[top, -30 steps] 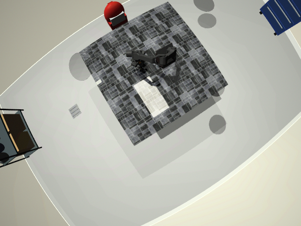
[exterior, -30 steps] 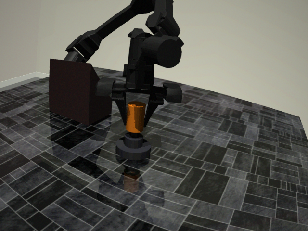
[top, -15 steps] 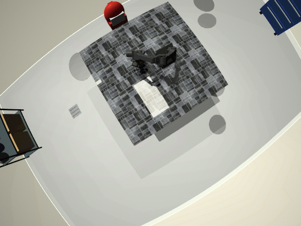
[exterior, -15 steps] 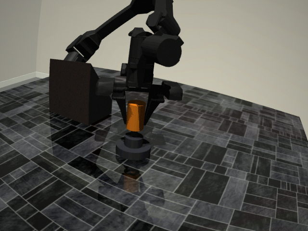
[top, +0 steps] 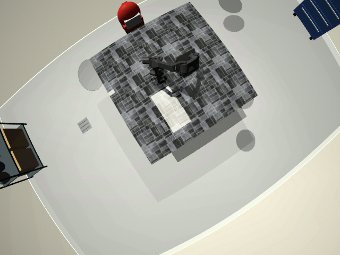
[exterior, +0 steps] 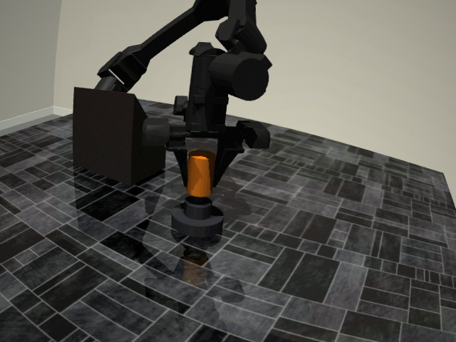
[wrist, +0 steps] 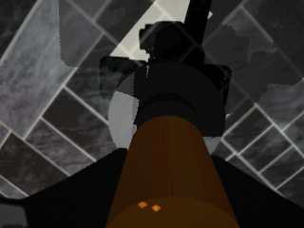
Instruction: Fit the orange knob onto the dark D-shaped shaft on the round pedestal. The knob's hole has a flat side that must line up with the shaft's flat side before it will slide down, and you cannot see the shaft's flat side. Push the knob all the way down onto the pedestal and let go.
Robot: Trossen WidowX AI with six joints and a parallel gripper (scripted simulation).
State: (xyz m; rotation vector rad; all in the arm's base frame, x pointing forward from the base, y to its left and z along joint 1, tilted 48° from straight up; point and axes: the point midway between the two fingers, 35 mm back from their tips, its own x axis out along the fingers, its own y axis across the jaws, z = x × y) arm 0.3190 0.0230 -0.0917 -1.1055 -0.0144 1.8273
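The orange knob is 2 cm above my gripper tip. Also, from my gripper tip: round pedestal: 4 cm below.
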